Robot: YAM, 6 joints.
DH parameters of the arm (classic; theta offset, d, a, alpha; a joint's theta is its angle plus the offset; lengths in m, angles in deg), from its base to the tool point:
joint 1: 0 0.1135 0.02 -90
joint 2: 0 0 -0.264 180
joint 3: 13.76 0 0.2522 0
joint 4: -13.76 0 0.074 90
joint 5: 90 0 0 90
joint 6: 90 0.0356 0 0
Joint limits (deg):
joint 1: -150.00..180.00
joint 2: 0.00..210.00
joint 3: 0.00..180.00
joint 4: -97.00..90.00
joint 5: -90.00..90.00
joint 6: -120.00..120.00
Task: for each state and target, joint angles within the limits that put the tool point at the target. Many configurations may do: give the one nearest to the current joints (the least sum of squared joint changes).
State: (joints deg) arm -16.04 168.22 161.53 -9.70 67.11 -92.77
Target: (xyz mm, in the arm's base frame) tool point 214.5 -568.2 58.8
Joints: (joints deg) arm -66.17 175.48 155.23 -12.64 69.39 -92.77
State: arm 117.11 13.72 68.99 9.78 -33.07 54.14
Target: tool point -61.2 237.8 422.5
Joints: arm 100.47 61.96 61.95 8.79 -28.45 54.14
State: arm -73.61 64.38 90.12 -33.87 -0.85 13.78
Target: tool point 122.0 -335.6 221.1
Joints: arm -70.14 98.39 71.40 -34.05 -1.13 13.78
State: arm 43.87 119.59 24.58 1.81 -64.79 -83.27
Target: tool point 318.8 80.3 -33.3
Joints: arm 8.85 137.36 53.70 10.28 -58.38 -83.27
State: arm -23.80 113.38 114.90 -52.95 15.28 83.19
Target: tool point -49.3 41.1 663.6
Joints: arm -42.71 60.93 146.24 -45.34 5.22 83.19
